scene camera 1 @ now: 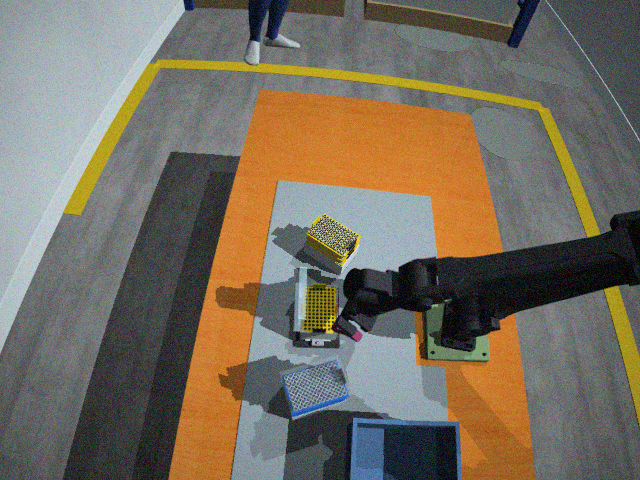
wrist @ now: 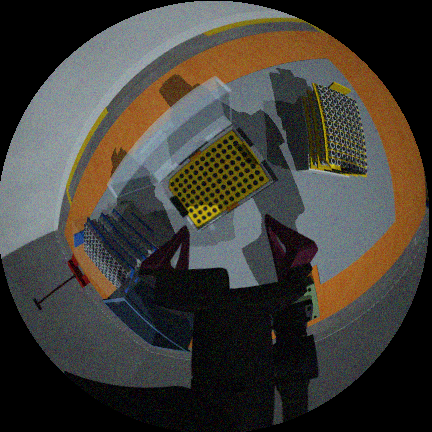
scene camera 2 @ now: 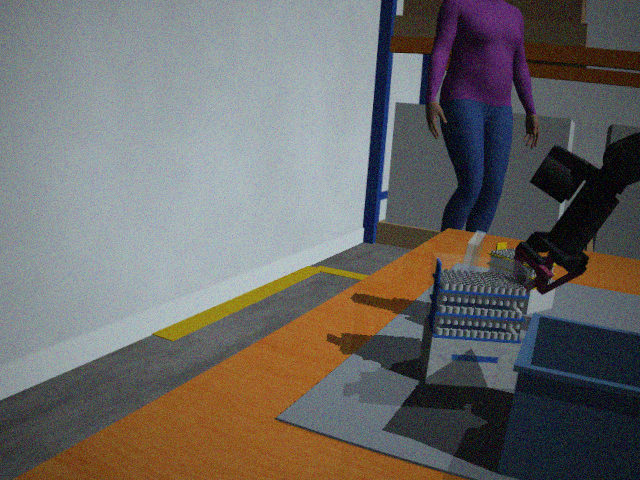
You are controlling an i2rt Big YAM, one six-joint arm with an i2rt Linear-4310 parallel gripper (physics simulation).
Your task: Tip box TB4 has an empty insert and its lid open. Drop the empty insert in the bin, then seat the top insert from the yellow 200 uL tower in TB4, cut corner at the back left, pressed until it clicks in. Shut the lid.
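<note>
Tip box TB4 stands mid-mat in the scene camera 1 view. Its clear lid is open and stands up on the wall side. The empty insert, yellow with dark open holes, lies in the box. My gripper is open, with nothing between the fingers. It hangs beside the box, on the arm-base side; exact height is unclear. The yellow 200 uL tower holds stacked inserts full of tips. The bin is blue.
A blue-edged tip tower stands between the box and the bin side. The green arm base plate is at the right. A grey mat lies under the boxes. A person in purple stands beyond the table.
</note>
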